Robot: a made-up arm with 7 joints.
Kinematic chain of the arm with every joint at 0, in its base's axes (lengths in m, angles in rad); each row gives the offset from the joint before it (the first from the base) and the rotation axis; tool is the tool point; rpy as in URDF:
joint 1: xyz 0 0 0.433 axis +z
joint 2: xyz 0 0 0 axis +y
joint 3: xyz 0 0 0.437 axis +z
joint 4: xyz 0.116 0 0 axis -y
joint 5: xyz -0.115 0 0.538 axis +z
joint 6: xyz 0 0 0 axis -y
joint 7: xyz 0.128 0 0 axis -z
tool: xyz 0 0 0 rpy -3.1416 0 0
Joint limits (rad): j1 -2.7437..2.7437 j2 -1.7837..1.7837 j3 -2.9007..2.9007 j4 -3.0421..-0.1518 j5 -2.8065..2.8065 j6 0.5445..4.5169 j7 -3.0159..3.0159
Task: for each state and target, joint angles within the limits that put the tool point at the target. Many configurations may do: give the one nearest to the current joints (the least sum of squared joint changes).
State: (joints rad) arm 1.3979 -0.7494 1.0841 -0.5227 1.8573 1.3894 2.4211
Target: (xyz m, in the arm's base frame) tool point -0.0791 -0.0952 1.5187
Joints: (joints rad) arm 1.6158 -0.0449 1.1570 -0.1518 2.0723 0.8674 2.4211
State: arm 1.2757 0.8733 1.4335 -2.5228 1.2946 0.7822 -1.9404
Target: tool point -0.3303 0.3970 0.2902
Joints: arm 0.8597 0.7646 1.1005 -2.5721 1.2571 0.7646 -1.9404
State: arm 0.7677 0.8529 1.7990 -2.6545 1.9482 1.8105 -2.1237
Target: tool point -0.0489 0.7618 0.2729
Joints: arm 0.5196 1.0656 1.1955 -2.0628 1.9054 1.8241 -2.1237
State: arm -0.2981 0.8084 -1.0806 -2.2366 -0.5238 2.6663 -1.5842
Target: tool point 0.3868 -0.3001 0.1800
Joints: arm 0.0599 0.5770 -0.7570 -2.7213 -0.6494 2.7675 -1.5842
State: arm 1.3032 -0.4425 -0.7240 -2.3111 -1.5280 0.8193 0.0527
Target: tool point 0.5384 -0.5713 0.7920
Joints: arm 1.0142 -0.7367 -1.3383 -1.8123 -1.6148 0.8466 0.0527
